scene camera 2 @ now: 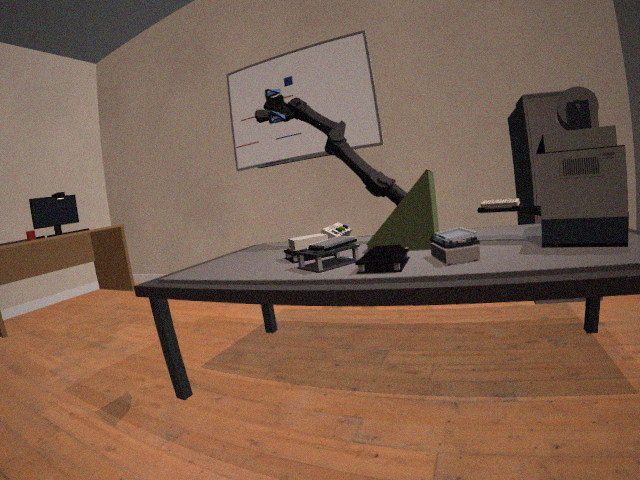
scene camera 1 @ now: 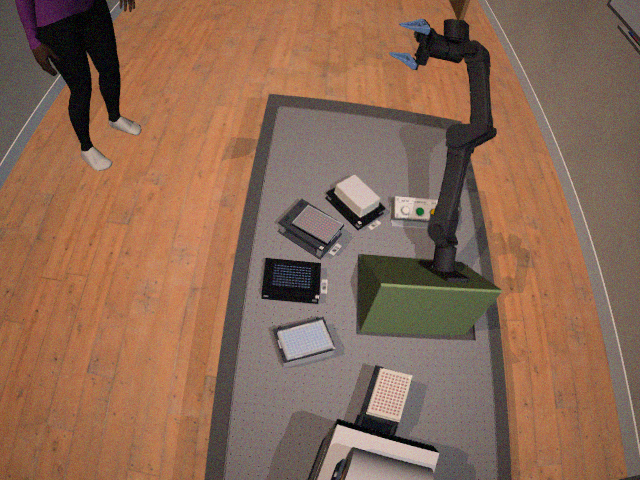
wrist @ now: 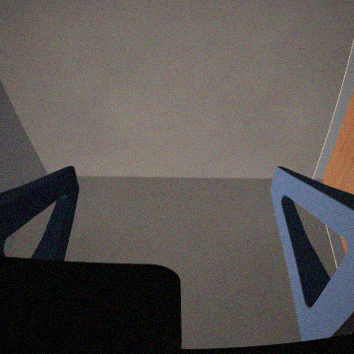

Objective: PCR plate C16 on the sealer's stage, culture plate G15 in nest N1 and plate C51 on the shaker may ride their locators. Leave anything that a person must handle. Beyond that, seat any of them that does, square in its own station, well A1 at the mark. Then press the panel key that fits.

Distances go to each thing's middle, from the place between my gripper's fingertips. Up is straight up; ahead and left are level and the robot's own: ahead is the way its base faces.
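Labels:
Thick white plate (scene camera 1: 356, 195): 550 mm below my hand, 30 mm ahead of it, 100 mm to the left of it. Pale blue plate (scene camera 1: 310, 338): far below my hand, a good way ahead of it, far to the left of it.

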